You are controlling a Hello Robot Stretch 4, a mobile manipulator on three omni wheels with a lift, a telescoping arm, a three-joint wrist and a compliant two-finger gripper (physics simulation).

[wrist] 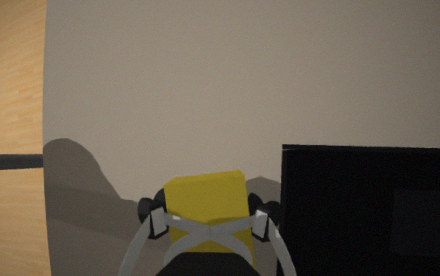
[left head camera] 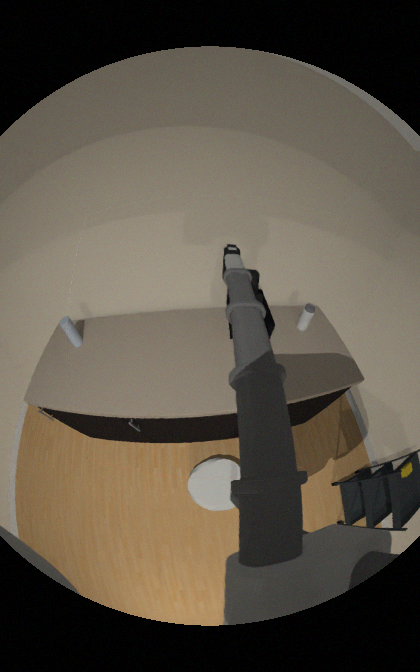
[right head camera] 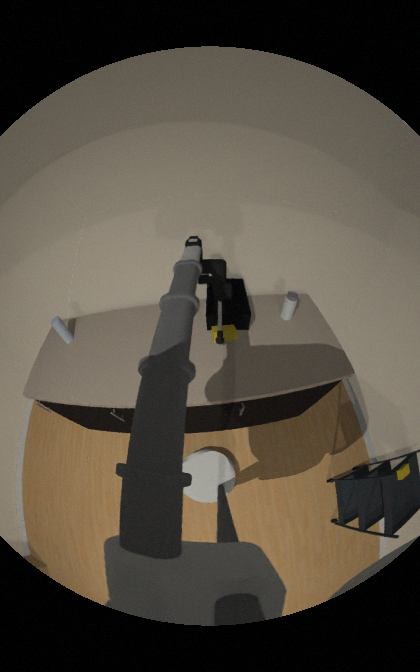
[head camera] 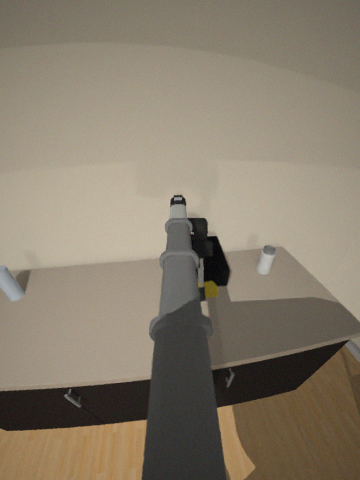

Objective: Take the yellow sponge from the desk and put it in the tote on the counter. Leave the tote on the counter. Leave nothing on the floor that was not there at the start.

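Frame: origin at the robot's base, x left, y ahead, z down, level; centimetres.
Seen in the pictures: gripper, between the fingertips: [wrist: 208, 207] [head camera: 200, 295].
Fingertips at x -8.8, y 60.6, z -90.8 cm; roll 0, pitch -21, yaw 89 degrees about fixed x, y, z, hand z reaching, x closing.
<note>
Offsets run from my fingertips to a thing's top centre. "spot": to the spot under its first point. Level surfaces: height alone.
My gripper [wrist: 208, 207] [right head camera: 220, 336] is shut on the yellow sponge @[dx -1.8, dy +1.4, dz -5.8 cm] [wrist: 206, 197] [right head camera: 230, 332] [head camera: 211, 289], with one fingertip on each side of it. The gripper and sponge hang over the counter @[dz +2.6 cm] [head camera: 100, 325] [left head camera: 150, 365] [right head camera: 125, 360] [wrist: 150, 75]. The black tote @[dx -3.9, dy +22.5, dz -7.4 cm] [head camera: 221, 272] [right head camera: 244, 320] [wrist: 300, 210] stands on the counter near the wall. In the wrist view the tote is to the right of the sponge, with a gap between them in the picture. In the left head view the arm hides the sponge and part of the tote [left head camera: 268, 325].
A white bottle with a grey cap @[dx -35.9, dy +17.1, dz -12.2 cm] [head camera: 266, 261] [left head camera: 305, 318] [right head camera: 289, 306] stands right of the tote. A light blue cylinder @[spot: dx +86.7, dy +0.8, dz -6.4 cm] [head camera: 10, 285] [left head camera: 71, 332] [right head camera: 62, 330] is at the counter's left end. A white round object [left head camera: 212, 485] [right head camera: 210, 475] is low in front. A dark rack [left head camera: 404, 505] [right head camera: 397, 505] bears something yellow.
</note>
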